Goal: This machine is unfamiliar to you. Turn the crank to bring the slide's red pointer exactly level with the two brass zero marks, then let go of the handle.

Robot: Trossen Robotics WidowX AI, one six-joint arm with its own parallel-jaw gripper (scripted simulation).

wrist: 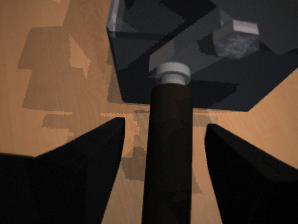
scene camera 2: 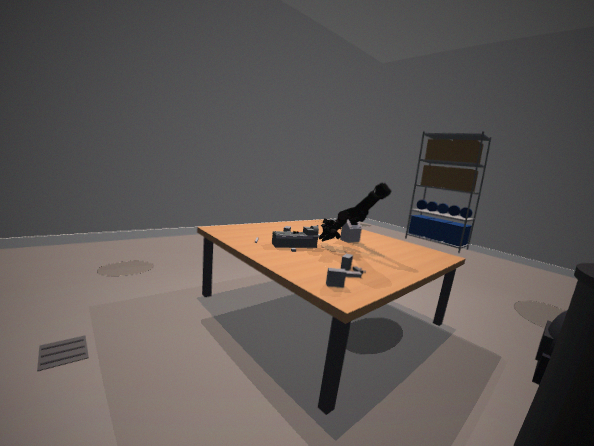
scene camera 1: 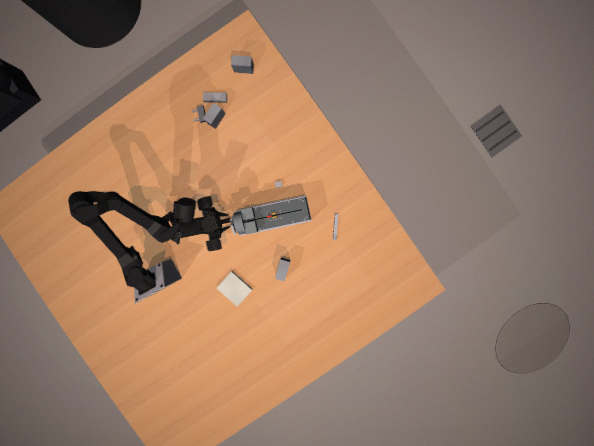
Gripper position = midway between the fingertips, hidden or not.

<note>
I see my gripper (scene camera 1: 229, 220) and a grey slide machine (wrist: 133, 39).
My gripper is seen too in the wrist view (wrist: 165, 129).
</note>
